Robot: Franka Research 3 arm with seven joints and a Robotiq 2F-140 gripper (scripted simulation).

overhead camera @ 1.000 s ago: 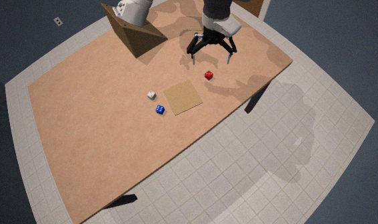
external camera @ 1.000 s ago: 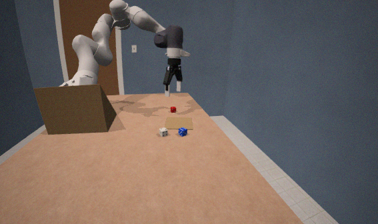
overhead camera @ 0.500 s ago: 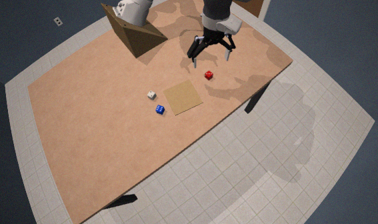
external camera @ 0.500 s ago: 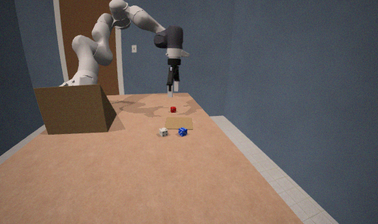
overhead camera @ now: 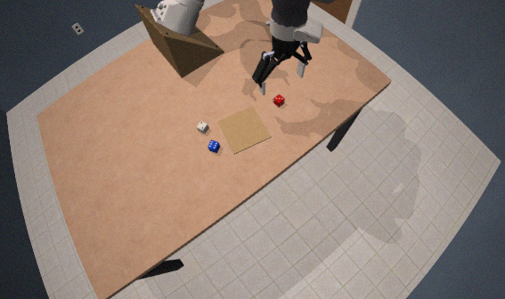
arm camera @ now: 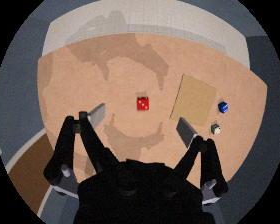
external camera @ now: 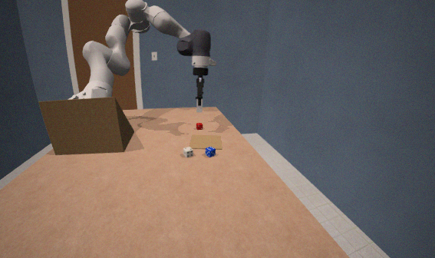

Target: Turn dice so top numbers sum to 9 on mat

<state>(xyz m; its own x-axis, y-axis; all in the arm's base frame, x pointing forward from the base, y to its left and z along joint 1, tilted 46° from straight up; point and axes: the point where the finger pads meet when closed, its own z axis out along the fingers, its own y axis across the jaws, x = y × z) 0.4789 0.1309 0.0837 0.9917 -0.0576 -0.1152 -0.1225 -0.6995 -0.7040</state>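
Now: the red die 110 mm below my hand. Also, from my hand: white die: 280 mm to the right, 110 mm below, 80 mm behind; then blue die: 290 mm to the right, 110 mm below, 10 mm ahead; then tan mat: 170 mm to the right, 120 mm below, 10 mm ahead.
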